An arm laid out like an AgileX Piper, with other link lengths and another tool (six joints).
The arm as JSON. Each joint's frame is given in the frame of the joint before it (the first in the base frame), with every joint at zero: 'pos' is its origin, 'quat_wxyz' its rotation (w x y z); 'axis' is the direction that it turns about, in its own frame. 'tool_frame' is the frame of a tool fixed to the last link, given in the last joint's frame.
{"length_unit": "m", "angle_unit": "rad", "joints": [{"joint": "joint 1", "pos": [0.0, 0.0, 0.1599], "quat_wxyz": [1.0, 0.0, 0.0, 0.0], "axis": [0.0, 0.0, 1.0]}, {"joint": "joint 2", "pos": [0.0, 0.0, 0.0], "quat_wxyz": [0.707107, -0.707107, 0.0, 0.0], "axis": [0.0, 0.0, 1.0]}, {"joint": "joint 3", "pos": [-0.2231, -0.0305, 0.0], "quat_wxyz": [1.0, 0.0, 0.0, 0.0], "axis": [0.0, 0.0, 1.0]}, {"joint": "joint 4", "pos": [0.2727, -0.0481, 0.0], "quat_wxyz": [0.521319, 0.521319, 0.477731, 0.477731], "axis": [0.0, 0.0, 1.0]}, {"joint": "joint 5", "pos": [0.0, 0.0, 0.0], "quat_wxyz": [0.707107, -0.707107, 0.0, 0.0], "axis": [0.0, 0.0, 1.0]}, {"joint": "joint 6", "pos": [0.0, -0.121, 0.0], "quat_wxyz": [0.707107, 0.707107, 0.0, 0.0], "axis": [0.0, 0.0, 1.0]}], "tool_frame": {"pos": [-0.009, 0.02, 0.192], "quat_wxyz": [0.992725, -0.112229, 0.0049, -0.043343]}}
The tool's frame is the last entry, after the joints.
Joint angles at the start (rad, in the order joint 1, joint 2, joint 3, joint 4, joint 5, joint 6):
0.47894, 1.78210, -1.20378, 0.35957, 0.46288, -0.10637
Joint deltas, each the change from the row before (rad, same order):
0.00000, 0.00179, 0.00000, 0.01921, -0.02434, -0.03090
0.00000, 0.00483, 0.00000, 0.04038, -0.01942, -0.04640
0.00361, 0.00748, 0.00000, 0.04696, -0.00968, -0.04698
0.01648, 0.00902, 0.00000, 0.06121, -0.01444, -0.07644
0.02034, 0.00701, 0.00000, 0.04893, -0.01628, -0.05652
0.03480, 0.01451, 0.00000, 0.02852, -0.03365, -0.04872
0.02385, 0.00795, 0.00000, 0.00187, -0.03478, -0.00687
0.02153, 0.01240, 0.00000, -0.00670, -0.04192, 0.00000
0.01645, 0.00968, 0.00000, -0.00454, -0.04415, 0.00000
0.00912, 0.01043, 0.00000, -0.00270, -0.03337, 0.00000
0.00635, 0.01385, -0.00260, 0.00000, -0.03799, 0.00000
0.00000, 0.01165, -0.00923, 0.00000, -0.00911, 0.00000
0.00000, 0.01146, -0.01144, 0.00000, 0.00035, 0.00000
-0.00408, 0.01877, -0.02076, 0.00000, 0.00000, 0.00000
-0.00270, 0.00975, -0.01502, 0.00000, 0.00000, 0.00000
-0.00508, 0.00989, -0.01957, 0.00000, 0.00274, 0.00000
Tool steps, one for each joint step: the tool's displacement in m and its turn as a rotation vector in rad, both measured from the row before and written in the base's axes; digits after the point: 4 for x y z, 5 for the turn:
0.0051, 0.0027, 0.0041, 0.00672, -0.02554, 0.00739
0.0028, 0.0045, 0.0028, 0.01237, -0.01674, 0.00987
-0.0011, 0.0063, 0.0001, 0.01292, -0.00382, 0.01306
-0.0047, 0.0130, 0.0008, 0.00977, -0.01510, 0.03789
-0.0047, 0.0129, 0.0016, 0.01036, -0.01486, 0.03039
-0.0057, 0.0157, -0.0013, -0.00278, -0.02846, 0.03959
-0.0002, 0.0088, 0.0011, 0.00059, -0.02557, 0.01080
0.0019, 0.0067, -0.0005, -0.00280, -0.02847, 0.00475
0.0043, 0.0049, 0.0019, 0.00131, -0.03176, -0.00217
0.0040, 0.0021, -0.0001, -0.00005, -0.02120, -0.00514
0.0064, 0.0011, 0.0002, 0.00247, -0.02325, -0.01138
0.0035, 0.0006, -0.0006, 0.00075, -0.00581, -0.00423
0.0018, 0.0014, -0.0012, -0.00010, 0.00031, 0.00016
0.0051, 0.0007, -0.0010, 0.00117, -0.00161, -0.00408
0.0040, 0.0009, 0.0015, 0.00309, -0.00427, -0.00270
0.0054, 0.0007, 0.0031, 0.00500, -0.00553, -0.00380

